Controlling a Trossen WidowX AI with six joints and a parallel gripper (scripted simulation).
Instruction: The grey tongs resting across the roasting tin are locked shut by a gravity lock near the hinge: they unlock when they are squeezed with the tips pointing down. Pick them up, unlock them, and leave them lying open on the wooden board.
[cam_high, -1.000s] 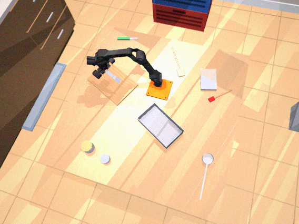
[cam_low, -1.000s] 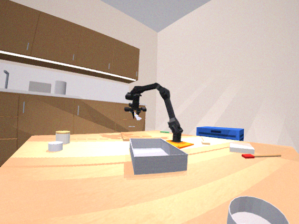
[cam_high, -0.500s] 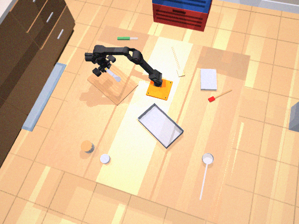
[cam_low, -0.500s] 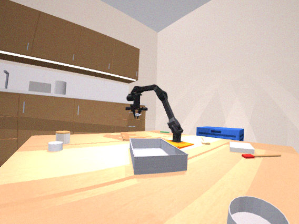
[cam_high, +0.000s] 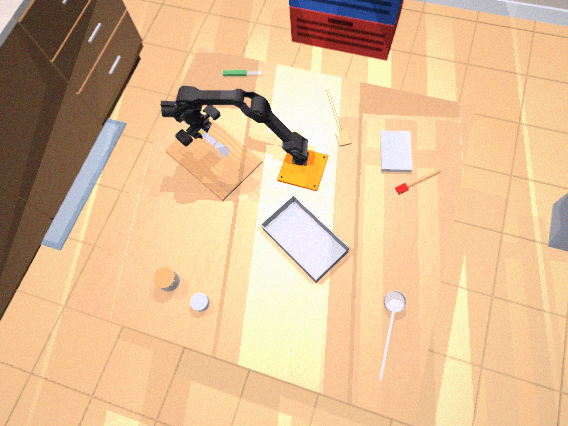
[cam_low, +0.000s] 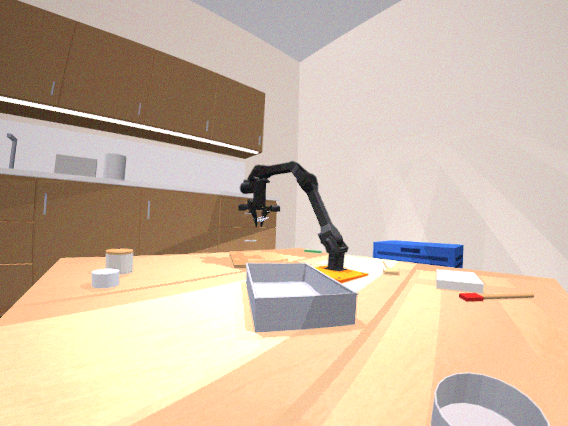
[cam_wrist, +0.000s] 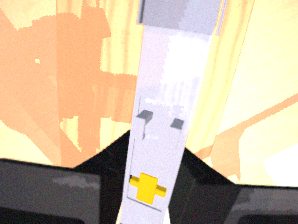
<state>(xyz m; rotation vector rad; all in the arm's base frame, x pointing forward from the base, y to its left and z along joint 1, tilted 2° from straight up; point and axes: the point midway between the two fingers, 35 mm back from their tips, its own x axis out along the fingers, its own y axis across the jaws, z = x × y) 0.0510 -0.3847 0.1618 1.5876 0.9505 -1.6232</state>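
Now: gripper tip 1 cm short of the wooden board, 1 cm to the right of it and 14 cm above it. Round my gripper tip: lidded jar (56 cm ahead, 1 cm to the right, 12 cm below); then yellow lock piece (4 cm above); then roasting tin (30 cm ahead, 47 cm to the left, 12 cm below).
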